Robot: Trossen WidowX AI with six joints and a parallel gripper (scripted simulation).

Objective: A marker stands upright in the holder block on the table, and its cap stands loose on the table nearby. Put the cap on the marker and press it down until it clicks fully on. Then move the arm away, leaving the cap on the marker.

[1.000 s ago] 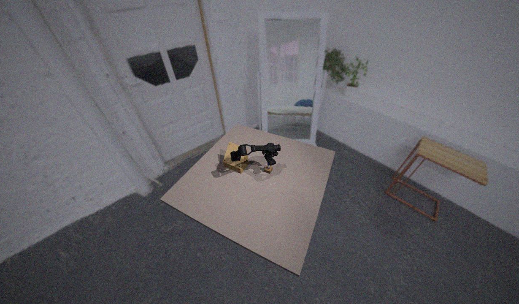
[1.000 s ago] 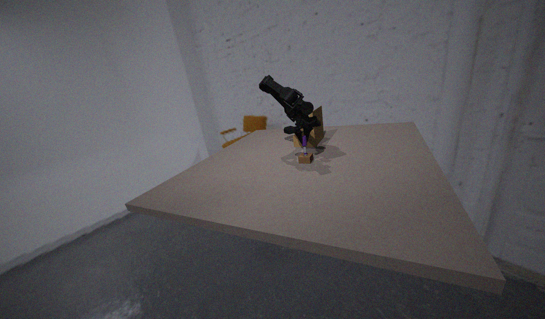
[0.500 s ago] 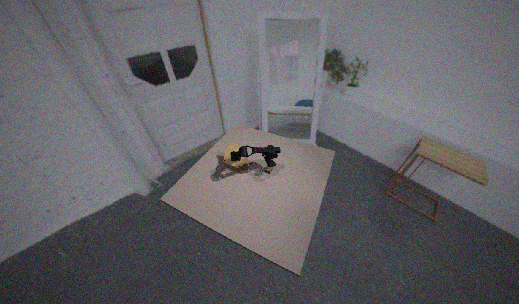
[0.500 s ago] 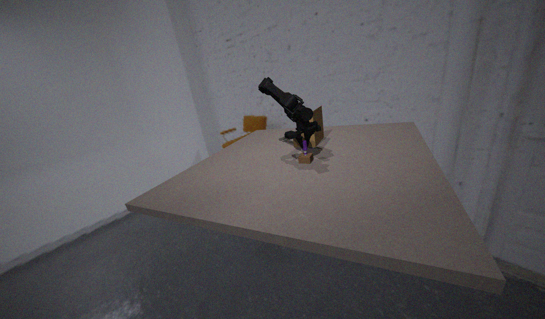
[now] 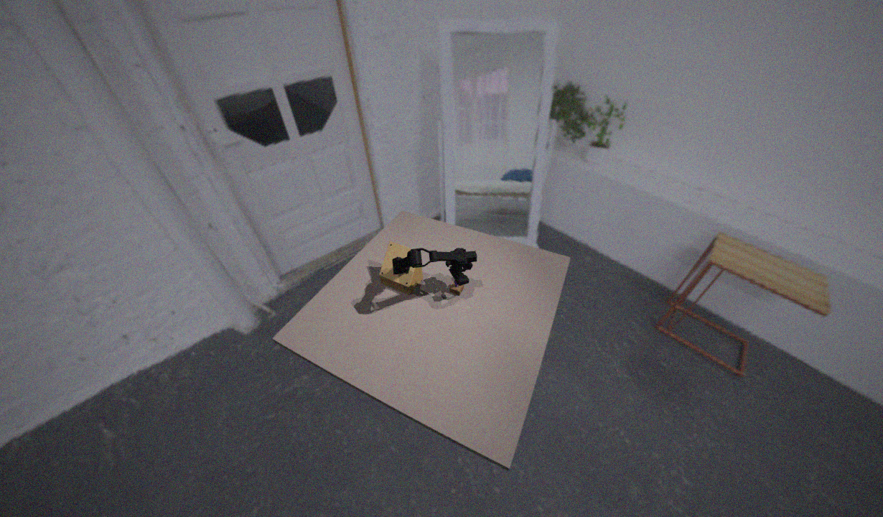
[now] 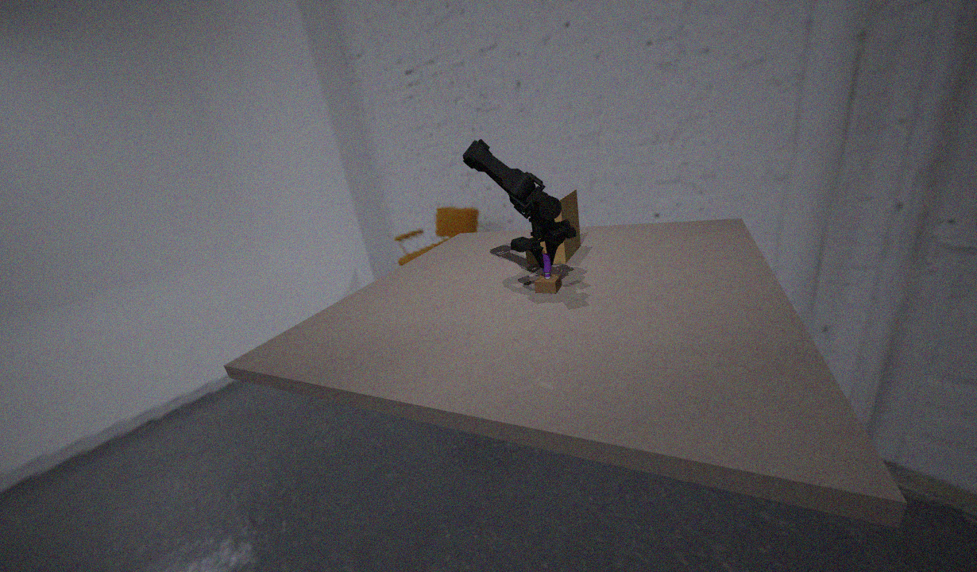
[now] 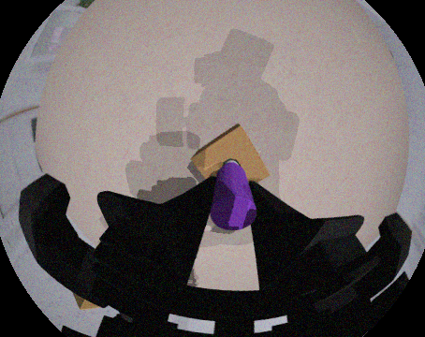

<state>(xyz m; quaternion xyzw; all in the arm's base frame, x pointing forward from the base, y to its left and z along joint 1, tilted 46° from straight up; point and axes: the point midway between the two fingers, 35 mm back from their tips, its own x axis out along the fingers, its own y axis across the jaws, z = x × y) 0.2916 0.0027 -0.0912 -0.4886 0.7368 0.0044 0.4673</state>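
Now: gripper tip 10 mm below the purple cap. Round my gripper tip: holder block: 50 mm below.
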